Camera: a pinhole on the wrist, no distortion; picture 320 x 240 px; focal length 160.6 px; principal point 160.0 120.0 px. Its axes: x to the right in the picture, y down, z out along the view. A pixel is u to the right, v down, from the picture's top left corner.
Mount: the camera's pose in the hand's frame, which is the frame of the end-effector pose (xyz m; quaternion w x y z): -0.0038 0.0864 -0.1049 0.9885 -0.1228 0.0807 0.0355
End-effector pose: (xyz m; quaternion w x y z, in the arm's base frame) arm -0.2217 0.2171 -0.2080 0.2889 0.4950 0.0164 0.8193
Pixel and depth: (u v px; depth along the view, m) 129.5 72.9 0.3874
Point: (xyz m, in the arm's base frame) -0.0003 0.0768 -0.0370
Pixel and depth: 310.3 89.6 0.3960
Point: -0.2400 0.2579 0.2925
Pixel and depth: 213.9 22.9 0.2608
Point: -0.1325 0.2377 -0.0129
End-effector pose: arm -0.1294 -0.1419 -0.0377 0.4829 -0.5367 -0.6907 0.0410
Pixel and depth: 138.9 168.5 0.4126
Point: -0.1060 0.1067 -0.3608
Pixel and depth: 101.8 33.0 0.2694
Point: -0.2712 -0.0807 -0.1787
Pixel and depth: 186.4 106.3 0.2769
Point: -0.1436 0.0540 -0.1460
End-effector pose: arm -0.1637 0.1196 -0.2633 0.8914 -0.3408 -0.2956 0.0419
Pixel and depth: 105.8 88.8 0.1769
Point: -0.2246 0.2306 -0.2902
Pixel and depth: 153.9 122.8 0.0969
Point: -0.1371 0.2001 -0.3377
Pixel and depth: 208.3 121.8 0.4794
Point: -0.1459 0.5355 -0.1019
